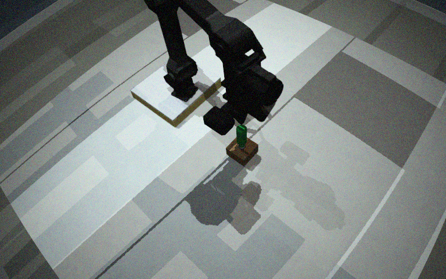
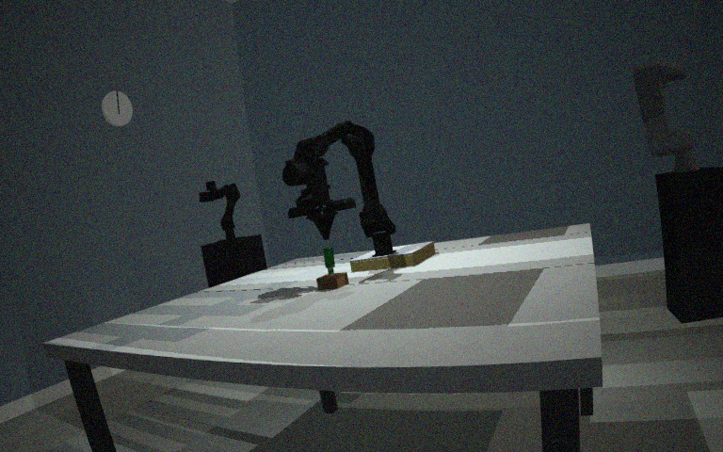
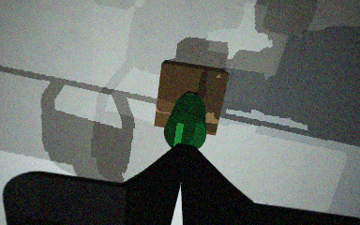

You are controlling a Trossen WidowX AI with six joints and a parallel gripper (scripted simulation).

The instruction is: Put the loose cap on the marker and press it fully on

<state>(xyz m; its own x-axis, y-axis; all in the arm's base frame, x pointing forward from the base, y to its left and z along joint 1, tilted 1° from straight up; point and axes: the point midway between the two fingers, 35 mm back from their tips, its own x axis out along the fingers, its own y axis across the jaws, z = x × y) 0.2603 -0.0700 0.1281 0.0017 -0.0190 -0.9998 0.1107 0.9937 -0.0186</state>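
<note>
Right now the green cap is 5 cm below my gripper tip. Also, from my gripper tip: holder block (12 cm below).
</note>
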